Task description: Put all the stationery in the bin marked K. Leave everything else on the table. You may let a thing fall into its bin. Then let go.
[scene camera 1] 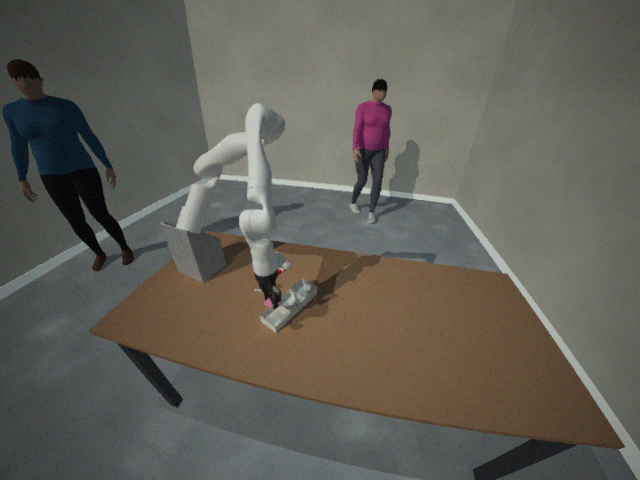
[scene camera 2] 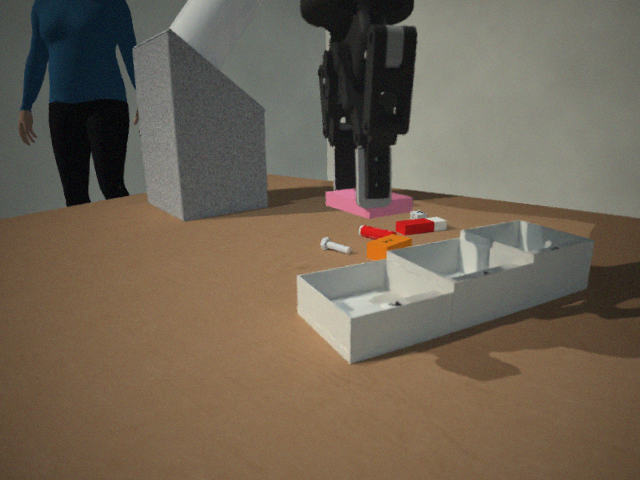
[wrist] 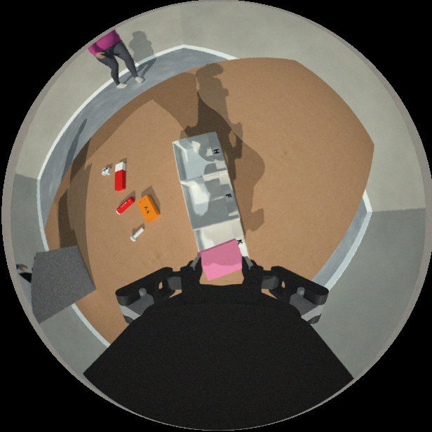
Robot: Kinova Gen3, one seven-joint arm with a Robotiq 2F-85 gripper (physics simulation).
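Seen in the pictures: gripper, fingertip midpoint: (scene camera 1: 271,303) (scene camera 2: 360,202); arm's base, link origin: (scene camera 1: 189,230) (scene camera 2: 187,62).
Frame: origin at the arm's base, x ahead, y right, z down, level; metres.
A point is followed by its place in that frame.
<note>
My gripper (scene camera 1: 272,303) @[x 0.418, y 0.231, z 0.142 m] (scene camera 2: 360,198) @[x 0.418, y 0.231, z 0.142 m] (wrist: 221,263) is shut on a flat pink pad (scene camera 1: 268,302) @[x 0.407, y 0.231, z 0.136 m] (scene camera 2: 345,200) @[x 0.413, y 0.244, z 0.139 m] (wrist: 220,261), like a sticky-note pad, held level in the air. In the wrist view the pad overlaps the near end of the bin marked K (scene camera 1: 268,325) @[x 0.408, y 0.269, z 0.220 m] (scene camera 2: 400,326) @[x 0.461, y 0.254, z 0.218 m] (wrist: 197,240); whether it is directly above the bin I cannot tell. The K bin is at one end of a row of three white bins; the part of its inside that shows holds no object. A red-and-white block (scene camera 2: 419,226) @[x 0.374, y -0.028, z 0.225 m] (wrist: 120,179), like an eraser, lies on the table.
Bins F (scene camera 2: 491,293) @[x 0.505, y 0.183, z 0.212 m] (wrist: 186,201) and H (scene camera 2: 566,268) @[x 0.554, y 0.105, z 0.208 m] (wrist: 176,159) adjoin K. An orange 9V block (scene camera 2: 385,248) @[x 0.381, y 0.099, z 0.219 m] (wrist: 149,208), a red cylinder (scene camera 2: 375,232) @[x 0.338, y 0.029, z 0.224 m] (wrist: 125,205), a pale bolt (scene camera 2: 337,246) @[x 0.320, y 0.092, z 0.228 m] (wrist: 137,233) and a small white piece (scene camera 2: 417,214) @[x 0.351, y -0.085, z 0.224 m] (wrist: 106,171) lie beside the row. Two people stand beyond the table.
</note>
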